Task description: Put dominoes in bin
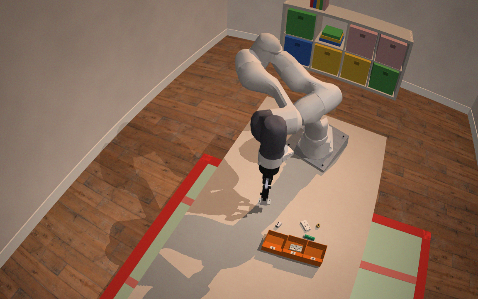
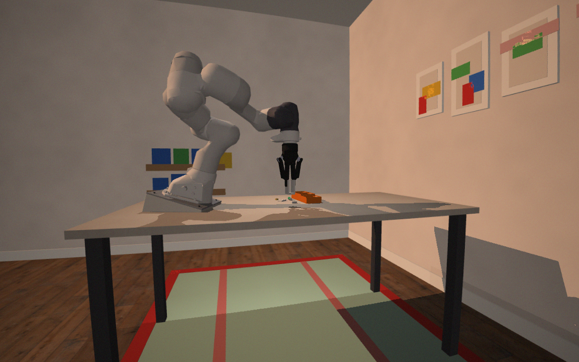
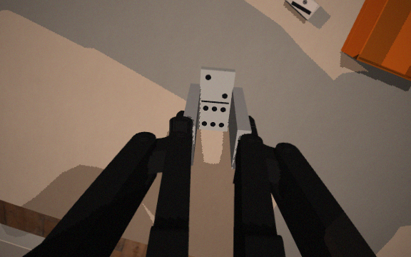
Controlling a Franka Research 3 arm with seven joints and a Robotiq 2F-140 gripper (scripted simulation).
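The orange three-compartment bin lies 18 cm to the left of my hand, 16 cm ahead of it and 7 cm below it. The rest, counted from my hand: brass nut 25 cm to the left, 9 cm below, 1 cm ahead; green battery 22 cm to the left, 9 cm below, 9 cm ahead; grey ribbed item 9 cm below, 8 cm to the left, 6 cm ahead.
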